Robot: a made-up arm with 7 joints. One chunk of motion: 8 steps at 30 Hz.
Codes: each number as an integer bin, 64 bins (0 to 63) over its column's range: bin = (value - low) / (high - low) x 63, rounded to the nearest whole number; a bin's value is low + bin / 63 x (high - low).
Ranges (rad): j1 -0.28..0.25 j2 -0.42..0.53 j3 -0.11..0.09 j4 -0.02..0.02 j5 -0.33..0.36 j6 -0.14..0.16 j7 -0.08..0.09
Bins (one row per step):
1: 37 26 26 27 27 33 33
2: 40 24 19 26 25 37 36
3: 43 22 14 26 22 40 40
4: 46 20 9 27 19 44 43
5: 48 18 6 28 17 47 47
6: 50 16 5 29 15 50 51
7: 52 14 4 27 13 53 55
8: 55 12 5 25 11 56 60
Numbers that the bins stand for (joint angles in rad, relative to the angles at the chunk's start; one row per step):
1: 0.0313 -0.0279 -0.0275 -0.0029 -0.0343 0.0171 0.0090
2: 0.0565 -0.0581 -0.0497 -0.0035 -0.0562 0.0362 0.0171
3: 0.0817 -0.0883 -0.0656 -0.0035 -0.0890 0.0505 0.0279
4: 0.1070 -0.1184 -0.0814 -0.0029 -0.1219 0.0695 0.0360
5: 0.1238 -0.1486 -0.0910 -0.0022 -0.1438 0.0838 0.0468
6: 0.1406 -0.1787 -0.0941 -0.0016 -0.1657 0.0981 0.0576
7: 0.1575 -0.2089 -0.0973 -0.0029 -0.1876 0.1124 0.0684
8: 0.1827 -0.2390 -0.0941 -0.0041 -0.2095 0.1267 0.0819

